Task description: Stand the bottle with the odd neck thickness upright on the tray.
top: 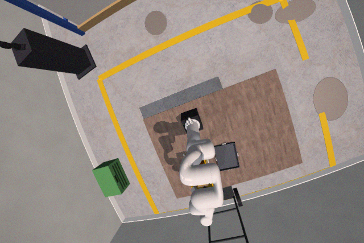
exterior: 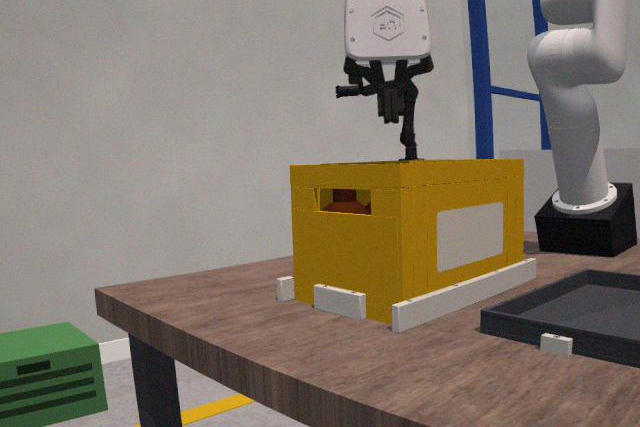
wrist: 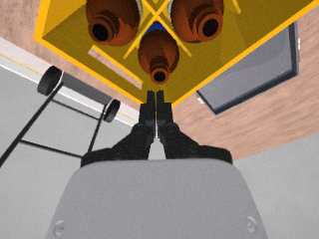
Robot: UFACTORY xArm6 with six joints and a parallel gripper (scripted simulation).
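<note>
The yellow crate lies 9 cm behind my hand, 2 cm to the right of it and 16 cm below it. The rest, counted from my hand: dark tray (6 cm behind, 25 cm to the left, 23 cm below).
</note>
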